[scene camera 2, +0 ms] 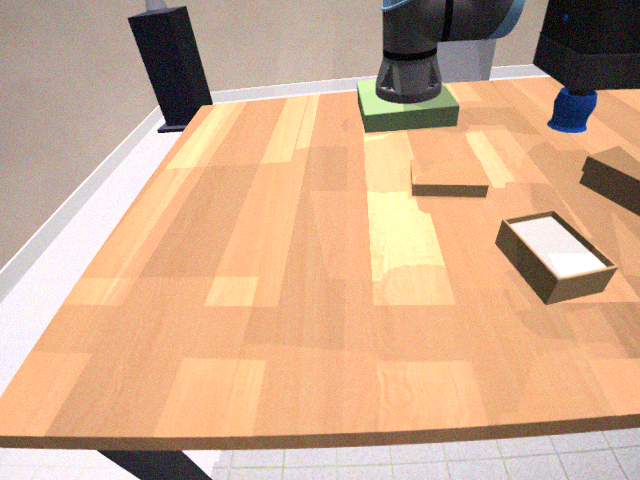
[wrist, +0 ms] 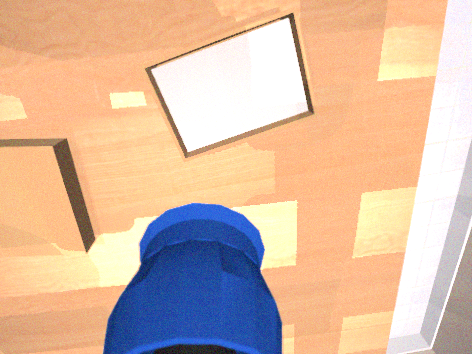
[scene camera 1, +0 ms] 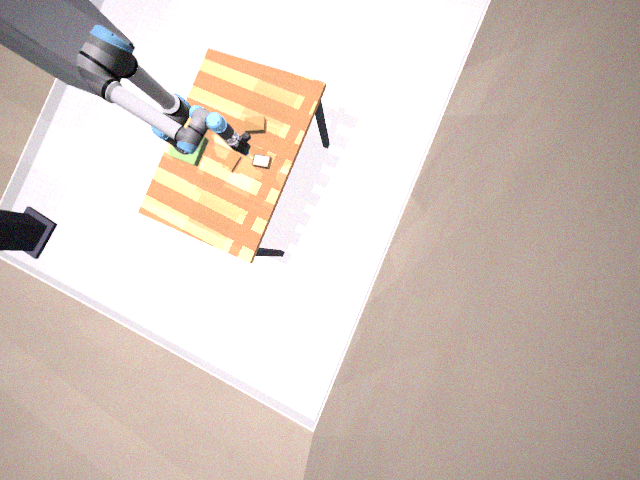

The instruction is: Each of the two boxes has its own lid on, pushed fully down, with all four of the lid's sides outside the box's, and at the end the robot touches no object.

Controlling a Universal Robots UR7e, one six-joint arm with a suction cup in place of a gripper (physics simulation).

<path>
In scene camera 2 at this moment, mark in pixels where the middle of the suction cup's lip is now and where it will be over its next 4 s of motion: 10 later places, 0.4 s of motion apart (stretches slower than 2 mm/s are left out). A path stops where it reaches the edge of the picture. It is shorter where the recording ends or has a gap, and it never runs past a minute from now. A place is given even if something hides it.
The suction cup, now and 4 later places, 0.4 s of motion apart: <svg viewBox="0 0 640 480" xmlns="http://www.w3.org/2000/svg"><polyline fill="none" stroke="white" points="570,114 590,154 608,197 614,214 618,211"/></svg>
</path>
